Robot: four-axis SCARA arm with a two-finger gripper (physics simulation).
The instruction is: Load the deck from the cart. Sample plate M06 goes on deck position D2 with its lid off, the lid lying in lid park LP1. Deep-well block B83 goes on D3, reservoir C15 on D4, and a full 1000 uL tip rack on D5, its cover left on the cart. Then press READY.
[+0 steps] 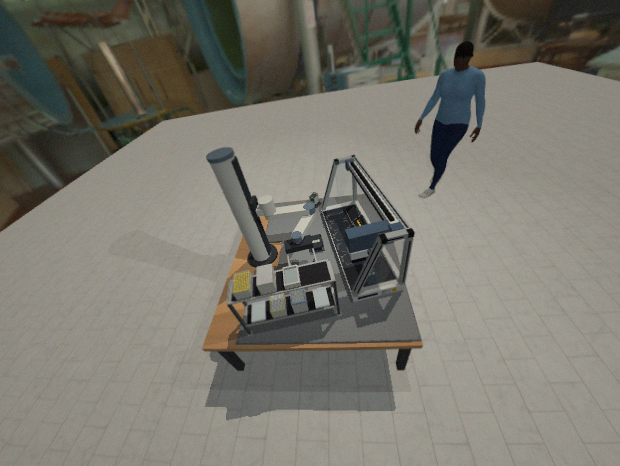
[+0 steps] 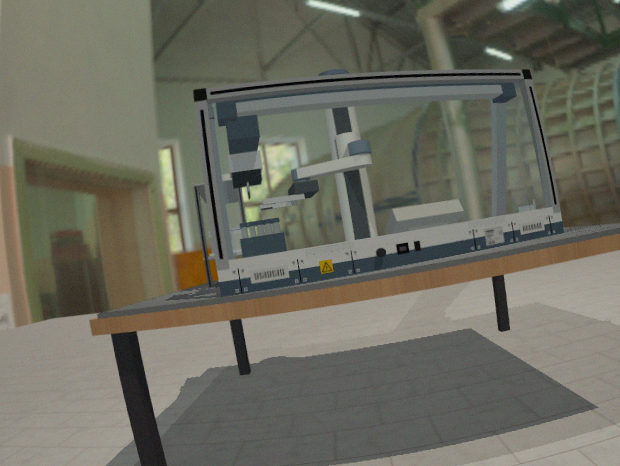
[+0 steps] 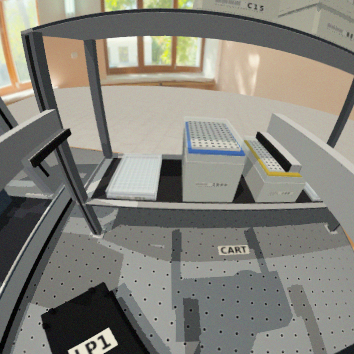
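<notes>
My gripper (image 1: 301, 257) (image 2: 282, 203) (image 3: 161, 118) is open and empty, in front of the cart (image 1: 240, 318) (image 3: 165, 24). On its lower shelf are a white plate (image 1: 320, 298) (image 3: 134, 175), its name unreadable, a blue-topped 1000 tip rack (image 1: 298, 300) (image 3: 212, 172) under what looks like a clear cover, and a yellow-topped rack (image 1: 277, 304) (image 3: 275, 182) partly behind the right finger. Reservoir C15 (image 1: 290, 276) (image 3: 240, 6) stands on the top shelf, beside a stack of pale blocks (image 1: 265, 279) (image 3: 330, 27) with cut-off labels. Lid park LP1 (image 3: 97, 315) shows partly, low left.
The deck frame (image 1: 373, 185) (image 2: 360, 78) stands beside the cart, with a blue-grey head (image 1: 368, 236) (image 2: 243, 135) over the near end. A blue rack (image 2: 262, 244) stands below the head. The arm column (image 1: 240, 205) (image 2: 359, 200) rises behind the cart. A person (image 1: 461, 97) is beyond the table.
</notes>
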